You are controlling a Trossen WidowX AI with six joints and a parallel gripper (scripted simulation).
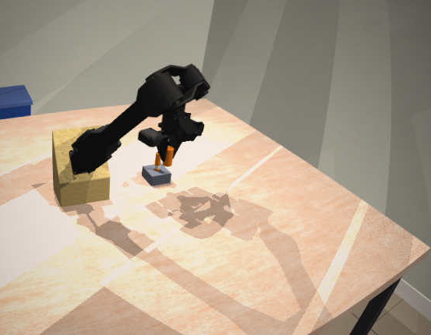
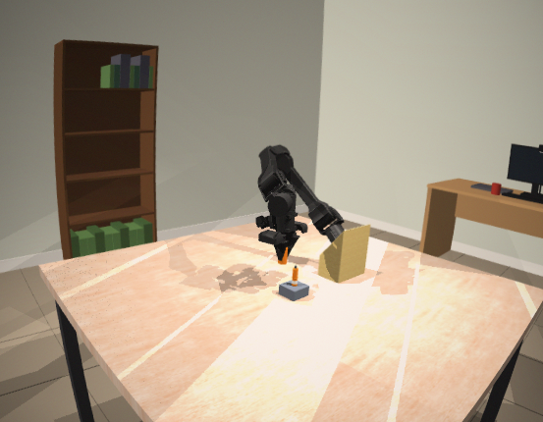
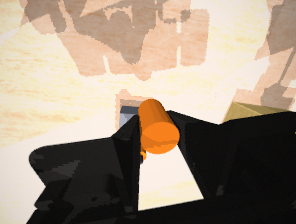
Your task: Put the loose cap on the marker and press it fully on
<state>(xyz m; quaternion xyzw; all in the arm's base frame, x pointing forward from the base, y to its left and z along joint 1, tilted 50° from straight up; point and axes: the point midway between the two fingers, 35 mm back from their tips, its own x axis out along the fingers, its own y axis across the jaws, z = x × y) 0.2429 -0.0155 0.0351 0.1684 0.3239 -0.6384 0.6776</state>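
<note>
Now: gripper tip 1 cm short of the orange marker, 6 cm to the right of it and 2 cm above it. Also, from my gripper tip: orange cap (1 cm above).
</note>
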